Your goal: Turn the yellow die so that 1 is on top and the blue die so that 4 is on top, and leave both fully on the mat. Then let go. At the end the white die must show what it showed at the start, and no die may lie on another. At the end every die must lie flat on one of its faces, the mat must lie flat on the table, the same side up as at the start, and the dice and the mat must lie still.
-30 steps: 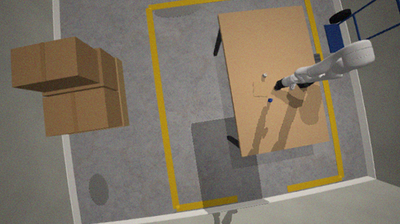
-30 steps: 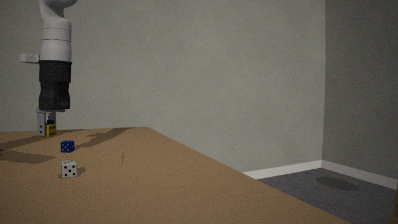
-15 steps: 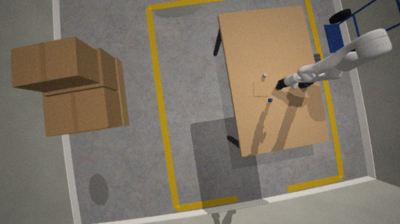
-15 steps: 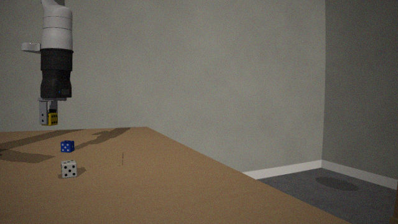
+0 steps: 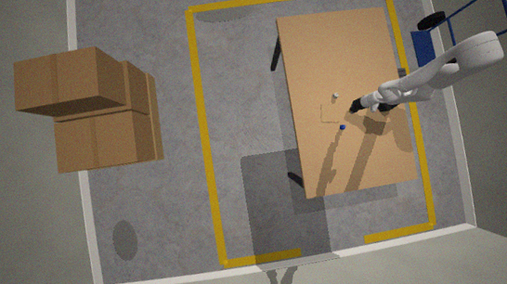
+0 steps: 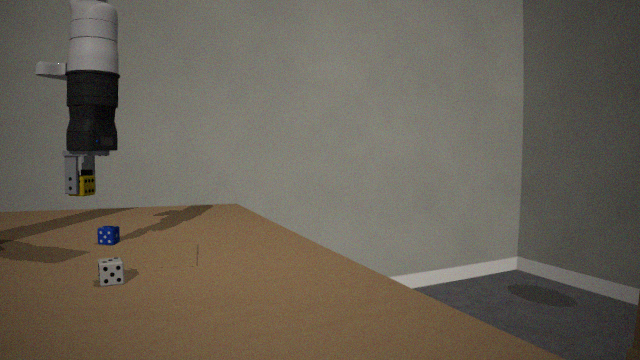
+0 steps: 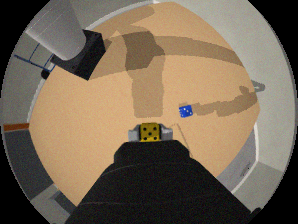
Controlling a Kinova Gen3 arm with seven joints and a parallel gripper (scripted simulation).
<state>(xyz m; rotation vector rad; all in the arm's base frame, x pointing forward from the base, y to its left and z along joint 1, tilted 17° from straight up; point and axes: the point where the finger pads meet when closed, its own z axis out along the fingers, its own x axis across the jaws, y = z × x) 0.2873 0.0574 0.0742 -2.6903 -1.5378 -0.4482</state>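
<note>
The blue die is 110 mm to the left of my hand, 110 mm below it and 30 mm ahead of it. The rest, counted from my hand: white die 140 mm to the right, 110 mm below, 60 mm ahead; tan mat 120 mm below, 110 mm ahead, 10 mm to the right; yellow die 10 mm below.
</note>
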